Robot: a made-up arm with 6 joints.
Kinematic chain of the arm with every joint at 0, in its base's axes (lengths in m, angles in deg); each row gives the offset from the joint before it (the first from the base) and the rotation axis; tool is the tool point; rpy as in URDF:
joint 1: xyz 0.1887 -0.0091 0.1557 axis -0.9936 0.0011 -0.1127
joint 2: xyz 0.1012 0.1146 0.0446 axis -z
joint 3: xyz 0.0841 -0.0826 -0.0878 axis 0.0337 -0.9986 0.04
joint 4: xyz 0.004 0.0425 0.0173 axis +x
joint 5: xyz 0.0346 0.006 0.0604 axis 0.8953 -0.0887 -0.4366
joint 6: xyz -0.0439 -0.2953 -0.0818 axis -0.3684 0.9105 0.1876
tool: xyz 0.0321 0.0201 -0.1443 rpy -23 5.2 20.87
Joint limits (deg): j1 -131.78..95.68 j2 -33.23..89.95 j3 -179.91..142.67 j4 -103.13..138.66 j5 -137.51..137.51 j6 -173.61..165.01
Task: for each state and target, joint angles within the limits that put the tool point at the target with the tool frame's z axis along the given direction. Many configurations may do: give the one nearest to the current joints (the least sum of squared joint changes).
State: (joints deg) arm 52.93 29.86 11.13 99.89 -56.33 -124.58
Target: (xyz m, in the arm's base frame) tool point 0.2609 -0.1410 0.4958 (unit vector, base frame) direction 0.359 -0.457 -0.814
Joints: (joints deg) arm 72.01 27.77 59.28 67.90 -39.27 -173.61
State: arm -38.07 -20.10 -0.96 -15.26 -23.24 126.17
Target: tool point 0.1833 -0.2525 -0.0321 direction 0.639 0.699 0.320
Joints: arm -37.14 13.88 29.55 1.78 -19.19 102.22
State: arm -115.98 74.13 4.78 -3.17 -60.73 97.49
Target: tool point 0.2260 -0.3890 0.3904 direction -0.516 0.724 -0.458
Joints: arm -90.07 89.95 36.30 -18.13 -69.91 144.52
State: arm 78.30 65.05 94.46 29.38 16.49 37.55
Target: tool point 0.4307 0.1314 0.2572 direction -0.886 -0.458 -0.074
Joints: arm 95.68 73.21 142.47 47.40 26.45 -3.25
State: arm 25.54 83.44 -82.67 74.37 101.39 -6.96
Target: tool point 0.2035 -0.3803 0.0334 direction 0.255 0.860 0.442
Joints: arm 25.93 89.89 -102.67 96.16 137.51 1.28
